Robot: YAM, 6 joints.
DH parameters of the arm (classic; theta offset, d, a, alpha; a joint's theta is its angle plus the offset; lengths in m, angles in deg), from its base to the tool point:
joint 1: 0 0.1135 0.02 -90
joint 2: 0 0 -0.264 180
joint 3: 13.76 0 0.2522 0
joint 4: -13.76 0 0.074 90
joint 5: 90 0 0 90
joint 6: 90 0.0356 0 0
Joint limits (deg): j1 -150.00..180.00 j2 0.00..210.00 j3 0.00..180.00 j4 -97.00..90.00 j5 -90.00..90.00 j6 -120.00..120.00
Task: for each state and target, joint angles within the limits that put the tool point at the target. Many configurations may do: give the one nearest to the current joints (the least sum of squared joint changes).
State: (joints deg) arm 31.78 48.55 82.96 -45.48 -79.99 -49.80
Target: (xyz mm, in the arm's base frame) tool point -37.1 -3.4 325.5
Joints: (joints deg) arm 60.43 9.58 52.75 -71.15 -59.24 -49.80
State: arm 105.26 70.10 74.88 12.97 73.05 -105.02
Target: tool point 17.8 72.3 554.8
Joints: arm 103.70 47.10 80.83 14.50 75.17 -105.02
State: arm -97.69 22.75 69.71 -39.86 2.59 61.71
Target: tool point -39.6 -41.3 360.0
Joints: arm -122.91 21.59 52.99 -47.25 17.67 61.71
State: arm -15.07 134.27 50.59 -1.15 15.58 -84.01
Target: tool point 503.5 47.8 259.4
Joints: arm 6.33 120.54 94.18 12.28 12.98 -84.01
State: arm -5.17 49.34 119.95 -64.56 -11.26 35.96
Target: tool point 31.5 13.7 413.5
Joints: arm 3.88 38.04 80.46 -84.52 -18.91 35.96
